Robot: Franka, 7 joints.
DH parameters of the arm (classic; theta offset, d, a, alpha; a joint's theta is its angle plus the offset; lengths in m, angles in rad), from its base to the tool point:
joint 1: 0 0.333 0 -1.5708
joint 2: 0 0 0 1.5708
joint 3: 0 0.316 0.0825 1.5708
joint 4: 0 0 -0.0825 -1.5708
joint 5: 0 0.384 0 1.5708
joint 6: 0 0 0.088 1.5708
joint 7: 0 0.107 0 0
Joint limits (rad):
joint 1: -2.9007..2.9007
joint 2: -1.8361..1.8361
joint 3: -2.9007..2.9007
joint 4: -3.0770..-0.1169
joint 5: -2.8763..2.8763
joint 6: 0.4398..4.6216
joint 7: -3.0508..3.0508
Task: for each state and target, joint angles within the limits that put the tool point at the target. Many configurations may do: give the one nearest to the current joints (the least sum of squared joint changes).
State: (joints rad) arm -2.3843 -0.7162 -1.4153 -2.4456 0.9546 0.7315 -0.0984
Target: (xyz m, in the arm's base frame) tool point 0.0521 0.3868 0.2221
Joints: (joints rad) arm -2.8309 -0.9518 -2.3177 -2.2175 0.8242 0.9193 -0.0984
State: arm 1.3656 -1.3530 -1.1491 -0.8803 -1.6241 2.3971 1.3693
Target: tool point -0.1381 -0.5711 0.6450
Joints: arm 0.4295 -1.8361 -0.8868 -1.8143 -1.6664 2.5658 1.3693
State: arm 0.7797 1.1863 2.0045 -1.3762 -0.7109 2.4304 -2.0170
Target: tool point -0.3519 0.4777 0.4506
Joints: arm 0.8609 1.2443 1.7238 -1.9787 -0.6952 2.2238 -2.0170
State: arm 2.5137 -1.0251 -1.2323 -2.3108 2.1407 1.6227 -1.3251
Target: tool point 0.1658 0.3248 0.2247
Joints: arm 2.4758 -0.8632 -1.8393 -2.8265 2.1625 1.9087 -1.3251
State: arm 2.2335 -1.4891 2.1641 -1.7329 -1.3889 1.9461 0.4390
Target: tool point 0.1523 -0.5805 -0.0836
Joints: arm 2.5451 -1.5264 2.4973 -1.4859 -1.4143 2.0514 0.4390
